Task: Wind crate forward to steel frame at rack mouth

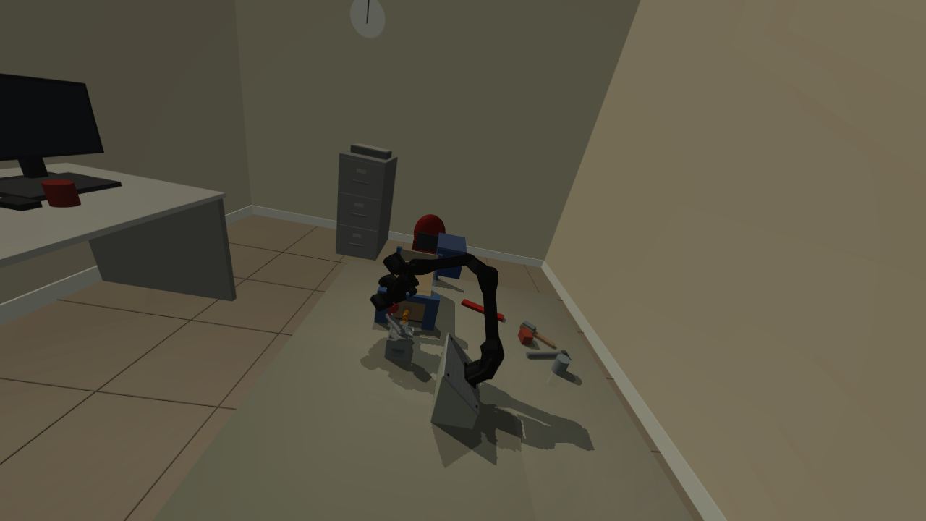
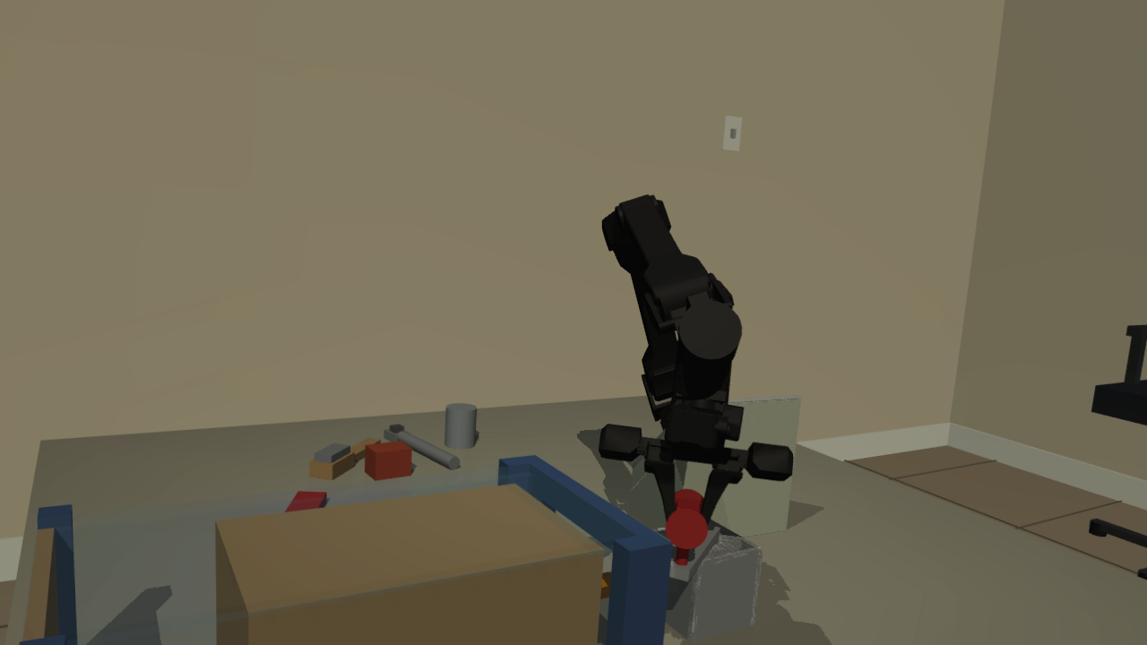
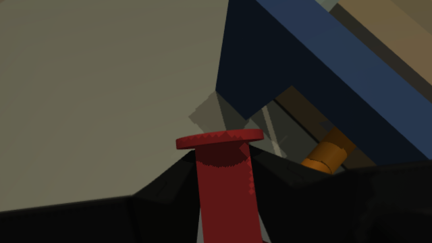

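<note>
Now: the winch handle 4 cm behind my gripper tip, 4 cm to the right of it and 3 cm below it. Round my gripper tip: clear-panelled cubby: 31 cm ahead, 7 cm to the right, 2 cm below; grey winch: 10 cm behind, 9 cm to the right, 10 cm below; red knob: 1 cm behind, 2 cm to the right.
</note>
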